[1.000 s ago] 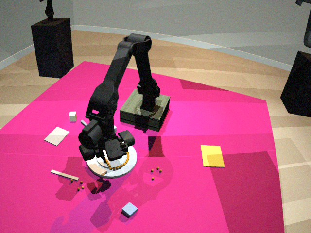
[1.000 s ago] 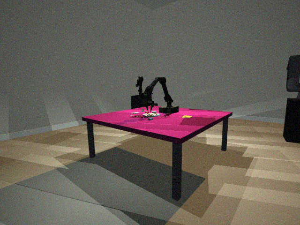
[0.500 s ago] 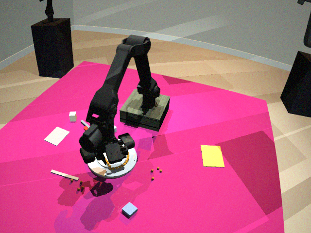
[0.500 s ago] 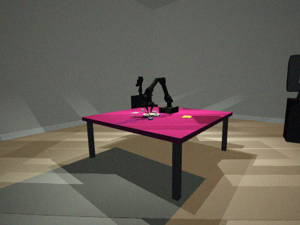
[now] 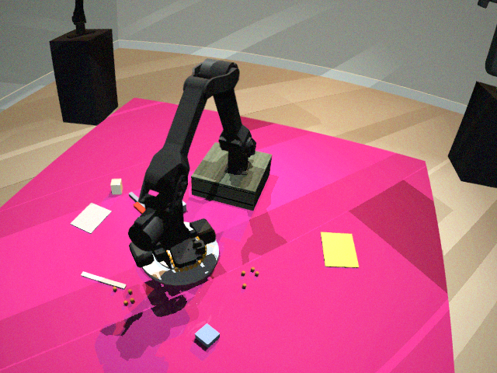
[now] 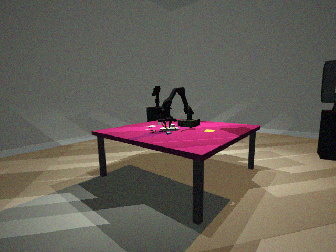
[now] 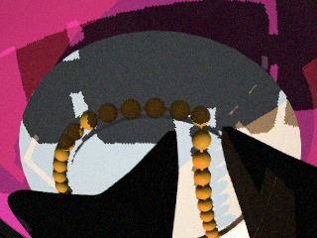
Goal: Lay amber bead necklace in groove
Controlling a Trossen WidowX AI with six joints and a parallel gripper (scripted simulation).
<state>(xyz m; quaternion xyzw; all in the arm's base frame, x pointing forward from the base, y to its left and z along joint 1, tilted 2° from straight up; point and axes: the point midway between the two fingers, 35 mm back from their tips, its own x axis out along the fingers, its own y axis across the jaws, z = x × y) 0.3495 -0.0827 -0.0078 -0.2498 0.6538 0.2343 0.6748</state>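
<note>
Now: the round bead board 50 mm behind my gripper tip, 10 mm to the right of it and 10 mm below it. Also, from my gripper tip: white block: 210 mm behind, 60 mm to the right; blue block: 160 mm ahead, 110 mm to the left, 10 mm below; white strip: 160 mm to the right, 80 mm ahead, 10 mm below.
</note>
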